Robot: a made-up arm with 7 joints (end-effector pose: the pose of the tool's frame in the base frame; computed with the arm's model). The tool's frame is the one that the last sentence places.
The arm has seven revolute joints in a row. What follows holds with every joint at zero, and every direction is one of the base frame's.
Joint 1 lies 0.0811 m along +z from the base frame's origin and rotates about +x.
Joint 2 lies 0.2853 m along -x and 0.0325 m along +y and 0.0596 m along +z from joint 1 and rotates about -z.
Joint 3 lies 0.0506 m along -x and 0.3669 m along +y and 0.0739 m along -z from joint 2 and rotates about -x.
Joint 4 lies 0.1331 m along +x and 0.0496 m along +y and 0.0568 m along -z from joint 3 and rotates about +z.
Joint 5 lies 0.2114 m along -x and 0.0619 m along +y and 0.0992 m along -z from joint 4 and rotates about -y.
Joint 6 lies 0.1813 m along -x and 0.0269 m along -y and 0.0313 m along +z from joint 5 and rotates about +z.
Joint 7 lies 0.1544 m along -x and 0.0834 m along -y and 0.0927 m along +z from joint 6 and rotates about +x.
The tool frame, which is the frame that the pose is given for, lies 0.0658 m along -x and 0.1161 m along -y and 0.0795 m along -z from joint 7; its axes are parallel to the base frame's.
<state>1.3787 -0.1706 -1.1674 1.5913 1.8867 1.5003 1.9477</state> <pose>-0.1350 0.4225 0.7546 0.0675 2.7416 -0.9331</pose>
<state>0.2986 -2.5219 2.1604 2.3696 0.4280 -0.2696 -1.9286</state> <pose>-1.0809 -0.1606 0.4452 0.6992 1.1131 -0.3170</pose>
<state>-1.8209 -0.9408 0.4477 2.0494 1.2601 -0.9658 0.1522</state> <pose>-0.0380 -0.3956 0.1318 -0.3656 1.7177 0.4718</pose>
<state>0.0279 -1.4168 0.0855 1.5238 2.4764 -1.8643 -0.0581</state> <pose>-0.7149 -0.1138 -0.3303 1.6334 1.7802 0.5744</pose>
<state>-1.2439 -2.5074 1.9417 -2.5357 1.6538 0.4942 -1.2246</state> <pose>-0.3659 -0.1559 -0.3669 -0.1555 -2.2200 -1.2522</pose>
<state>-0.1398 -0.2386 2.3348 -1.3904 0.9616 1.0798 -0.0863</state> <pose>-0.5047 -0.0358 -0.0109 2.6486 0.8467 -0.2461</pose>
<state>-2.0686 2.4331 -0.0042 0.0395 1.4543 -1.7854 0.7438</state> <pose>0.2774 -0.1810 0.6184 -0.1827 1.8678 -1.3067</pose>
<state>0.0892 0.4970 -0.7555 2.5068 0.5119 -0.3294 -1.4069</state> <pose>0.4474 -0.0409 -0.2884 -0.1724 -1.8281 0.4640</pose>
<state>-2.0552 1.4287 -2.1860 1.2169 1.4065 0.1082 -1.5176</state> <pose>0.7592 -0.1662 0.0247 0.5122 -2.8403 0.2107</pose>
